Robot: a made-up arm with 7 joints. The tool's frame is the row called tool. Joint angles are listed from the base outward.
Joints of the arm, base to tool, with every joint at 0 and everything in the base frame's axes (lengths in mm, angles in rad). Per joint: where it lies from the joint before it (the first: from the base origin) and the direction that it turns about. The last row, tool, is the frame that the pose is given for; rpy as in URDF.
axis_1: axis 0 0 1 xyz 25.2 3.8 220.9
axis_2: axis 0 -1 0 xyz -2.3 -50.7 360.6
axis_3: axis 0 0 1 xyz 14 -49.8 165.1
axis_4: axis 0 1 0 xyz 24.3 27.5 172.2
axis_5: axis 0 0 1 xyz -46 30.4 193.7
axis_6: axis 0 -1 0 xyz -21.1 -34.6 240.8
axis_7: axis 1 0 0 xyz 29.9 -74.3 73.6
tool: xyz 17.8 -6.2 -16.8 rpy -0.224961 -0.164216 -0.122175
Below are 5 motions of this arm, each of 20 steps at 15 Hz.
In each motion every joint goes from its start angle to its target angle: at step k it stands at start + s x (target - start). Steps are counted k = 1, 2, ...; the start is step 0. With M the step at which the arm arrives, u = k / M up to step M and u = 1 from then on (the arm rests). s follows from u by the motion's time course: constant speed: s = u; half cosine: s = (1 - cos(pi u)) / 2; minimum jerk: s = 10 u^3 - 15 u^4 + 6 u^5.
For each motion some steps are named. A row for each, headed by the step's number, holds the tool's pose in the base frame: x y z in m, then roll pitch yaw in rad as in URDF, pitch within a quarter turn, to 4 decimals.
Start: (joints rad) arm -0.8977 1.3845 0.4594 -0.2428 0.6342 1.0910 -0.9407
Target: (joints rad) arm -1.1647 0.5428 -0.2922 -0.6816 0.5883 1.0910 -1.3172
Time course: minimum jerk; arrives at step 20
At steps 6, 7, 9, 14, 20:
6: -0.6339 0.5233 0.7418 2.8898 -0.1319 2.0237
7: -0.6174 0.5299 0.7680 2.8123 -0.1696 1.9977
9: -0.5696 0.5458 0.8286 2.6348 -0.2597 1.9218
14: -0.3955 0.5684 0.9757 2.2734 -0.4929 1.6352
20: -0.3105 0.5609 1.0296 2.1863 -0.5806 1.4826

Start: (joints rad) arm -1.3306 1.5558 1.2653 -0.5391 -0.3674 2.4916 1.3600
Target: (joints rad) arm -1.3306 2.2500 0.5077 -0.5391 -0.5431 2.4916 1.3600
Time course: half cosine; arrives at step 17
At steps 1, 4, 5, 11, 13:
1: -0.5239 0.4938 0.4930 -0.7537 0.3950 -3.1039
4: -0.5098 0.4843 0.4108 -0.6952 0.5175 -3.0705
5: -0.4995 0.4753 0.3660 -0.6579 0.5846 -3.0423
11: -0.3714 0.3324 0.0746 -0.1193 0.9934 -2.4717
13: -0.3228 0.2750 0.0159 0.1421 1.0337 -2.1721

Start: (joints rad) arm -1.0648 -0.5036 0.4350 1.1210 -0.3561 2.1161 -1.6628
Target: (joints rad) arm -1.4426 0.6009 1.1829 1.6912 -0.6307 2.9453 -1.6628
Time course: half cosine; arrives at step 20
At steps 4, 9, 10, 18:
4: 0.3233 -0.4700 1.0894 -2.3019 -0.6974 -0.2389
9: 0.2743 -0.2375 1.1864 -2.9353 -0.8607 0.4307
10: 0.2679 -0.1763 1.1931 -3.1015 -0.8290 0.6097
18: 0.2820 0.1642 1.0813 2.7423 -0.2549 1.2268

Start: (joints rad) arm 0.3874 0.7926 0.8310 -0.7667 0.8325 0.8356 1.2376
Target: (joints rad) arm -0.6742 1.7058 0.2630 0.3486 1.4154 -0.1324 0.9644
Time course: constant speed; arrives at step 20
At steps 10, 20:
10: -0.7927 0.0157 0.8199 -0.5412 -0.1727 1.8298
20: -0.5781 0.5326 0.7047 -0.6559 -0.0656 0.6539

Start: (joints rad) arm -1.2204 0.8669 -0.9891 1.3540 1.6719 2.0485 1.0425
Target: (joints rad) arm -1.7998 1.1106 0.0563 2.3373 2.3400 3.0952 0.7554
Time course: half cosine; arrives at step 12
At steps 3, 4, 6, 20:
3: -0.4286 -0.0744 1.0132 -2.8501 0.0256 -2.5707
4: -0.3734 -0.0839 1.0078 -2.8638 0.1130 -2.5186
6: -0.2343 -0.0951 0.9756 -2.9717 0.3505 -2.4449
20: -0.0052 -0.0853 0.8171 2.6249 0.8395 -2.9028

